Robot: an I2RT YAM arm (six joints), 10 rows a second.
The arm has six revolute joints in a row. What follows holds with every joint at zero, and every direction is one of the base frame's.
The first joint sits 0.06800 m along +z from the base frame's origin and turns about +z.
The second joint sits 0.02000 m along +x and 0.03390 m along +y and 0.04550 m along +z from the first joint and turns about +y.
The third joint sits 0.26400 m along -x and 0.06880 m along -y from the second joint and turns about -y.
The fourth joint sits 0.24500 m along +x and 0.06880 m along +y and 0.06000 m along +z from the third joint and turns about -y.
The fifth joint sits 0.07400 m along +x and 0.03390 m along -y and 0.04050 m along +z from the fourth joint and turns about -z.
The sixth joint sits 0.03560 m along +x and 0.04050 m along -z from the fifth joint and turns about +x.
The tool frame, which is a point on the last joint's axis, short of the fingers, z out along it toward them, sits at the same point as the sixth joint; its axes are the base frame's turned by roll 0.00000, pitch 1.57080 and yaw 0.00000 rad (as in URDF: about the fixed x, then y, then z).
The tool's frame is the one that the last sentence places.
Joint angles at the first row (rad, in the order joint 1, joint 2, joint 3, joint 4, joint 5, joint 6):
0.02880 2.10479 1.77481 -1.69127 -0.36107 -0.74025
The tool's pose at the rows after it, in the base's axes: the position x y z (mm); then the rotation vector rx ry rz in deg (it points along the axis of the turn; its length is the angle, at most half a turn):
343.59, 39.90, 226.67, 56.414, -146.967, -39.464
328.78, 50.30, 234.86, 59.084, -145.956, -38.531
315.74, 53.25, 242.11, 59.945, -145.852, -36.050
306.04, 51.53, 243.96, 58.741, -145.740, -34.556
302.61, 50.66, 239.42, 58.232, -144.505, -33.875
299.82, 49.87, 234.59, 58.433, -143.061, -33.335
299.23, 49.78, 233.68, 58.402, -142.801, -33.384
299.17, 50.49, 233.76, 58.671, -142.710, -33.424
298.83, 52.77, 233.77, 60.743, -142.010, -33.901
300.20, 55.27, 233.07, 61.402, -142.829, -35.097
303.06, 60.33, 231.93, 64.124, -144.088, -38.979
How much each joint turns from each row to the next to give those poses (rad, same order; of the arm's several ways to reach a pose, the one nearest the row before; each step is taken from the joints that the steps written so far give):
0.04997 -0.05302 -0.06140 -0.00001 -0.00495 -0.00040
0.03511 -0.05952 -0.05266 0.00040 0.00380 0.00116
0.01639 -0.05492 -0.04536 -0.00004 0.02481 0.01335
0.00038 -0.03624 -0.04238 -0.00034 0.01678 0.01678
-0.00001 -0.00268 -0.02557 0.00000 0.01222 -0.00077
0.00003 0.00039 -0.02288 0.00038 0.01257 -0.00989
0.00000 -0.00001 -0.00458 0.00000 0.00038 -0.00153
0.00226 0.00002 0.00039 0.00001 -0.00075 -0.00154
0.00726 -0.00001 -0.00001 0.00038 -0.00305 -0.02174
0.00533 0.00000 0.00002 0.01751 -0.01945 -0.00040
0.00916 0.00000 -0.00002 0.03551 -0.05266 -0.02249

